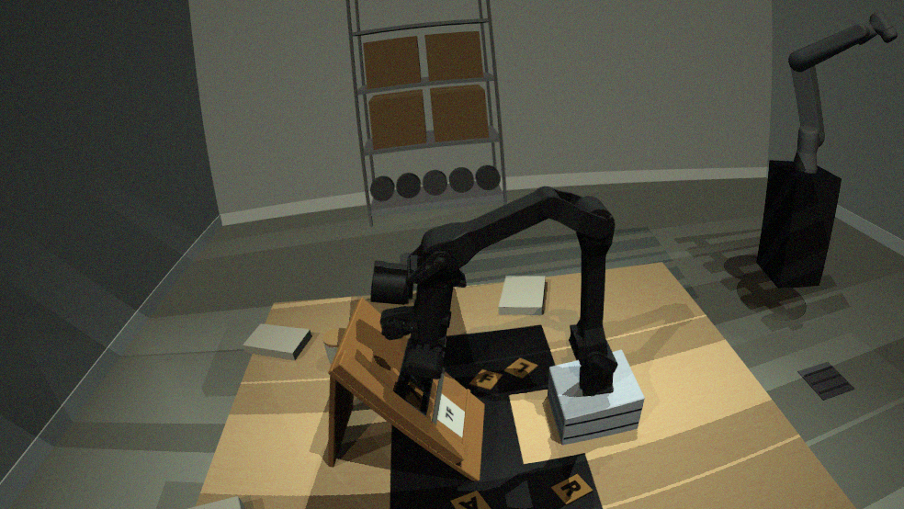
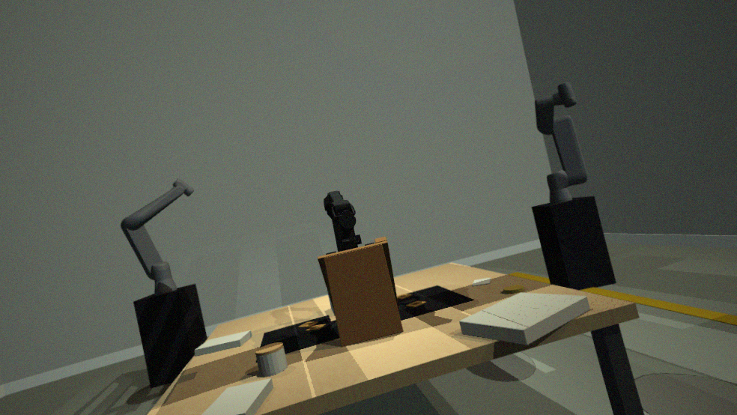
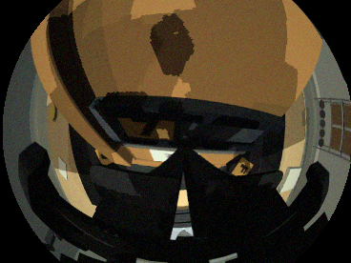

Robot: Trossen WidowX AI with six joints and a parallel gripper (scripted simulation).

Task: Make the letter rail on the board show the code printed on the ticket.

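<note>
Right now my gripper tip is 10 cm above the white ticket, 4 cm past it and 1 cm to the right of it. From my gripper tip the other things lie so: card (50 cm to the left, 22 cm behind, 17 cm below); then yellow disc (54 cm to the left, 17 cm below, 3 cm ahead).
</note>
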